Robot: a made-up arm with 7 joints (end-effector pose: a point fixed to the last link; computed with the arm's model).
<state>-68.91 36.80 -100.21 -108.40 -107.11 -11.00 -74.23</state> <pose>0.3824 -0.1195 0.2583 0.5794 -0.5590 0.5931 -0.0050</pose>
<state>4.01 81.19 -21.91 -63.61 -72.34 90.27 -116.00</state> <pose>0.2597 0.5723 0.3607 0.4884 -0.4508 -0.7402 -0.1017</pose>
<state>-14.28 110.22 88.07 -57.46 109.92 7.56 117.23</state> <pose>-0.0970 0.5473 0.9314 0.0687 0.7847 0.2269 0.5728</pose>
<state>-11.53 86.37 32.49 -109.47 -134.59 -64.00 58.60</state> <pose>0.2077 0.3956 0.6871 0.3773 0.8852 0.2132 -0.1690</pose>
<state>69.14 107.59 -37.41 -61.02 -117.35 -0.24 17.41</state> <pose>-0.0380 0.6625 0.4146 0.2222 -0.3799 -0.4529 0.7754</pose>
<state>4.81 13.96 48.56 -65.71 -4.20 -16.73 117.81</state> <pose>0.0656 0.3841 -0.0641 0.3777 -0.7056 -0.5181 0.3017</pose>
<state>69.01 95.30 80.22 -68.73 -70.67 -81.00 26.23</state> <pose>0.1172 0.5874 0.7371 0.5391 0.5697 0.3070 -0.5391</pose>
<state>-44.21 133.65 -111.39 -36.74 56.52 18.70 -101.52</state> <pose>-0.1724 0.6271 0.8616 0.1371 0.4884 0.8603 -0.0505</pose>
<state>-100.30 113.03 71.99 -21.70 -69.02 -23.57 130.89</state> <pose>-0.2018 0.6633 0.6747 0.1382 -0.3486 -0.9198 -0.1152</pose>
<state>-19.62 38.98 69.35 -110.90 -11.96 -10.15 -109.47</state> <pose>0.0996 0.5172 0.3857 0.2498 0.8171 0.0506 0.5172</pose>
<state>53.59 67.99 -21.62 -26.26 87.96 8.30 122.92</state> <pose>-0.3386 0.6539 0.3163 0.2367 -0.2819 -0.4442 0.8168</pose>
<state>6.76 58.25 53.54 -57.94 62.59 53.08 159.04</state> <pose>0.0506 0.7155 0.2871 0.3593 0.7683 0.3686 -0.3805</pose>
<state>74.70 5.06 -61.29 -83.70 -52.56 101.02 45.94</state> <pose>-0.4133 -0.2285 0.0327 0.5835 0.2173 0.7595 0.1881</pose>
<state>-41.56 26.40 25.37 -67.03 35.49 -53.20 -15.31</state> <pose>0.5651 0.3201 0.2466 0.5992 -0.0700 -0.7902 0.1082</pose>
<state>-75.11 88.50 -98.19 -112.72 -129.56 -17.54 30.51</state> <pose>0.3743 0.2616 0.4475 0.1438 -0.8378 0.0808 0.5204</pose>
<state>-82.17 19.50 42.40 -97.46 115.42 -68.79 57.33</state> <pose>0.4893 0.1546 0.6719 0.6650 0.6092 0.3636 0.2333</pose>
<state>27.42 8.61 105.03 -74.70 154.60 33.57 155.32</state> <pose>-0.3690 0.3518 0.0196 0.6392 0.5527 0.1354 0.5173</pose>
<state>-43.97 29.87 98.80 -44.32 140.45 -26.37 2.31</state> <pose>0.4048 0.4668 0.1273 0.4768 0.6178 0.5593 -0.2794</pose>
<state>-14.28 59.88 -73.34 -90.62 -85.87 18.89 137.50</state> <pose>0.2422 0.2340 0.0293 0.9343 -0.1331 0.1362 -0.3014</pose>
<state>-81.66 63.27 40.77 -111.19 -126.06 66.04 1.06</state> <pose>0.1080 0.3455 0.7673 0.0778 0.1072 -0.2828 0.9500</pose>
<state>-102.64 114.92 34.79 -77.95 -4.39 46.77 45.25</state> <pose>-0.3387 0.4853 0.8009 0.2865 -0.1389 -0.9121 0.2583</pose>
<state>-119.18 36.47 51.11 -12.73 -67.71 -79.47 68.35</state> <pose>0.5565 0.1518 0.8516 0.3920 -0.1553 -0.6856 -0.5934</pose>
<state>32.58 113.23 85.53 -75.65 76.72 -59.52 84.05</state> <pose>0.1514 0.4361 0.9222 0.3288 -0.3643 -0.5629 -0.6650</pose>
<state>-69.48 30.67 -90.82 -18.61 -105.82 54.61 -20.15</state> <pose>0.6759 0.0883 0.3008 0.2279 -0.9656 0.0565 -0.1114</pose>
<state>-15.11 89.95 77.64 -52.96 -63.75 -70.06 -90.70</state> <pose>-0.0444 0.6258 0.7457 0.1903 -0.9657 -0.0962 -0.1482</pose>
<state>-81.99 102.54 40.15 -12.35 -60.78 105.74 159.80</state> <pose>-0.0617 0.7171 0.7213 0.4317 0.2104 0.6580 -0.5800</pose>
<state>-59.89 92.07 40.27 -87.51 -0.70 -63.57 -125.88</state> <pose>-0.0284 0.4856 0.8564 0.3919 -0.5965 0.2498 -0.6543</pose>
